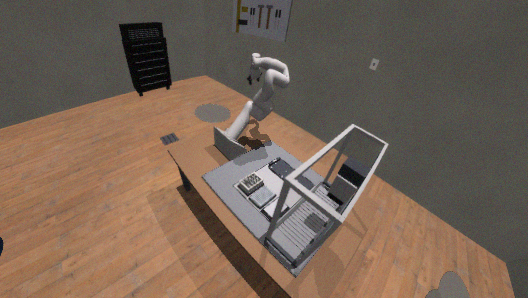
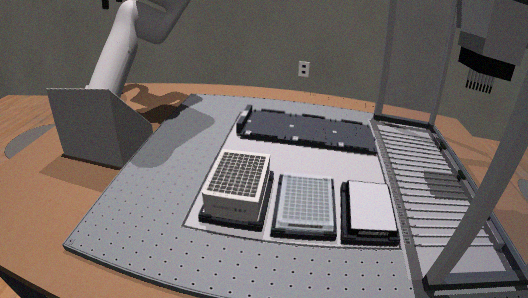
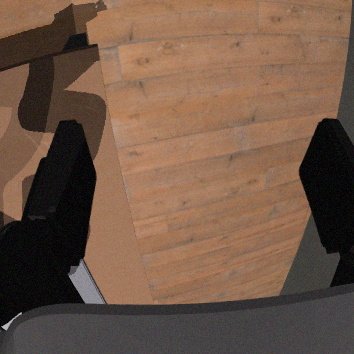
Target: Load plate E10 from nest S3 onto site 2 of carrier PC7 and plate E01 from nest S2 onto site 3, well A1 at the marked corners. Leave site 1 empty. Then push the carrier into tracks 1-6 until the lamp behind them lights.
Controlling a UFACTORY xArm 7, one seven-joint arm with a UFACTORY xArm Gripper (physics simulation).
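Where they show: gripper, fingertip midpoint: (image 1: 254,82) (image 2: 112,5) (image 3: 202,144); arm's base, link origin: (image 1: 230,137) (image 2: 99,106).
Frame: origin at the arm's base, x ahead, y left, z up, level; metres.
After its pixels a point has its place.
Note:
My gripper (image 1: 254,80) @[x -0.319, y 0.489, z 0.238 m] (image 3: 202,144) @[x -0.319, y 0.489, z 0.238 m] is open and empty, high above and behind the arm's base, far from the plates. A dark carrier (image 2: 310,131) @[x 0.488, y 0.127, z -0.081 m] (image 1: 281,167) @[x 0.399, y 0.148, z -0.081 m] lies flat at the back of the white area, with no plate on it. Three black nests stand in front of it. The left one bears a tall white deep-well plate (image 2: 235,182) @[x 0.380, y -0.142, z -0.041 m] (image 1: 251,182) @[x 0.390, y -0.129, z -0.043 m], the middle one a clear plate (image 2: 305,200) @[x 0.488, y -0.134, z -0.066 m] (image 1: 261,195) @[x 0.487, y -0.134, z -0.065 m], the right one a low white-topped plate (image 2: 371,206) @[x 0.599, y -0.136, z -0.066 m]. The labels on plates and nests are not readable. The tracks (image 2: 425,176) @[x 0.762, y 0.003, z -0.088 m] lie right of the carrier; no lit lamp is discernible.
A frame (image 1: 320,200) @[x 0.806, y -0.273, z 0.388 m] with upright posts stands over the tracks. A dark pipetting head (image 2: 486,64) @[x 0.799, y -0.039, z 0.189 m] hangs inside it. The arm's grey base block (image 2: 85,127) @[x 0.013, y -0.078, z -0.015 m] stands at the left of the perforated grey board (image 2: 150,220) @[x 0.252, y -0.215, z -0.092 m]. A black tool cabinet (image 1: 147,60) stands far behind on the floor.

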